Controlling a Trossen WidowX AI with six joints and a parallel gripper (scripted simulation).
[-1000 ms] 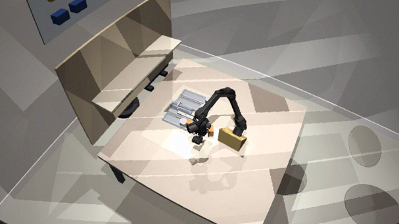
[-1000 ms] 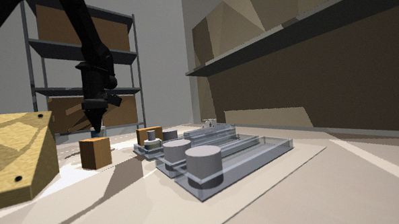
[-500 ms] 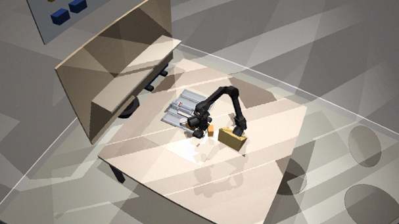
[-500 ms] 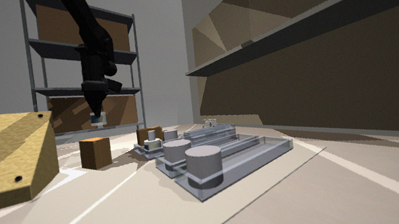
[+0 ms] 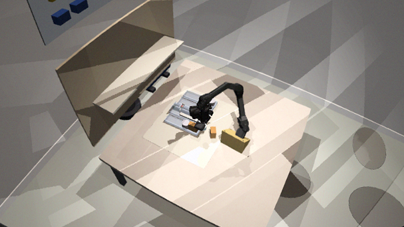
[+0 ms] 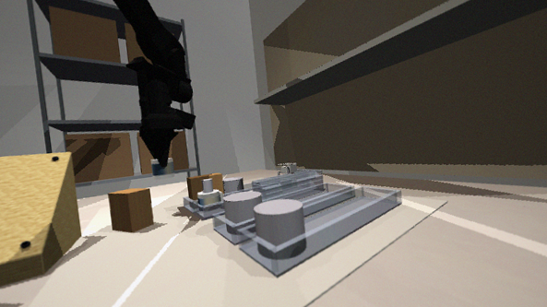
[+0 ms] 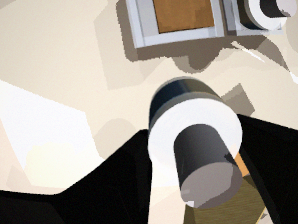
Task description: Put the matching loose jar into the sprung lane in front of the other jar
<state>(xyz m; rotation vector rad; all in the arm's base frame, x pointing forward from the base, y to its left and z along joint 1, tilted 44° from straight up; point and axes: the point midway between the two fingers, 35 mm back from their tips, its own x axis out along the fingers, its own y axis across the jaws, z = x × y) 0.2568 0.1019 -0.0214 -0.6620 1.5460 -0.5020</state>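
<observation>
Right now the brown box is 9 cm ahead of my gripper tip and 7 cm below it. Round my gripper tip: shelf board (58 cm ahead, 2 cm to the right, 26 cm above).
</observation>
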